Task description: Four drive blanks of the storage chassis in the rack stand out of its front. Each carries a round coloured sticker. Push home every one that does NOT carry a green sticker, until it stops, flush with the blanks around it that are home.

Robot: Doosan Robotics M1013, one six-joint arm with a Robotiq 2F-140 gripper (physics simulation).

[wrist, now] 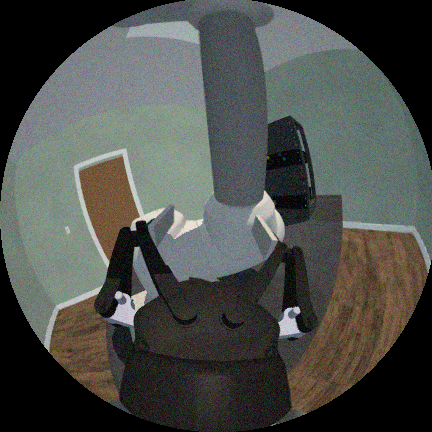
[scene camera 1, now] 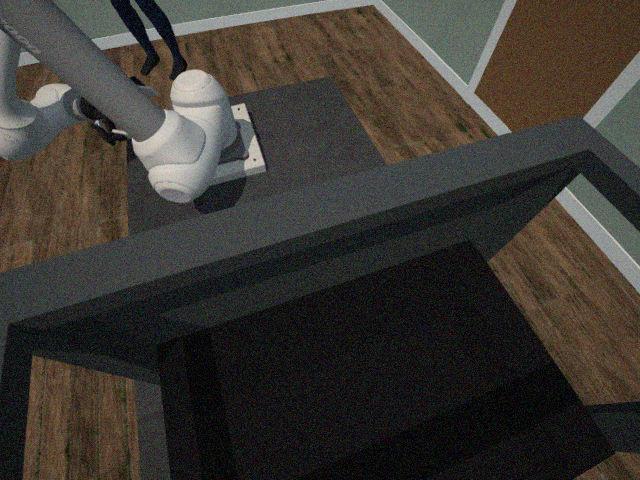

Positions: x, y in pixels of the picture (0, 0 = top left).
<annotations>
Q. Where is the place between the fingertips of my gripper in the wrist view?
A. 213, 218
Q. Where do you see a rack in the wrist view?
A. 289, 191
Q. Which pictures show my gripper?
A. The wrist view and scene camera 1: all of them.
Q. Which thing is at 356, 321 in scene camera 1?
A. A rack.
</annotations>
